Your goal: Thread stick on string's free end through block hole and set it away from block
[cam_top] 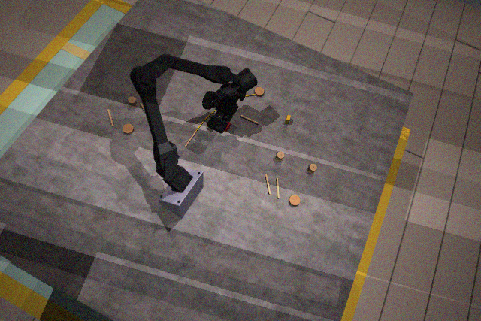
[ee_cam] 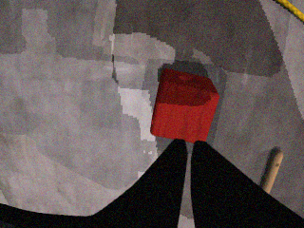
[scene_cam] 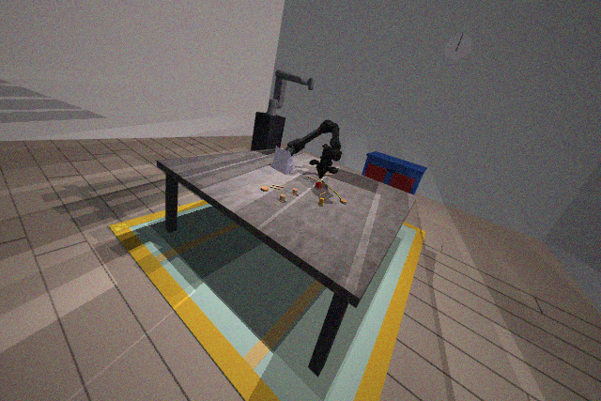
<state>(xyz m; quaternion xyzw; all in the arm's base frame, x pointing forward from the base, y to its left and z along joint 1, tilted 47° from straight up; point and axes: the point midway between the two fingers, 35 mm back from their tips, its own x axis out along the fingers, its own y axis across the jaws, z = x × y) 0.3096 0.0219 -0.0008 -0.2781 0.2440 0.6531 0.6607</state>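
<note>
The red block is 5 cm below my gripper tip. From my gripper tip the other things lie so: round wooden block 24 cm to the right, 4 cm below; yellow block 15 cm ahead, 20 cm to the right, 4 cm below; round wooden button 21 cm ahead, 4 cm to the right, 5 cm below.
</note>
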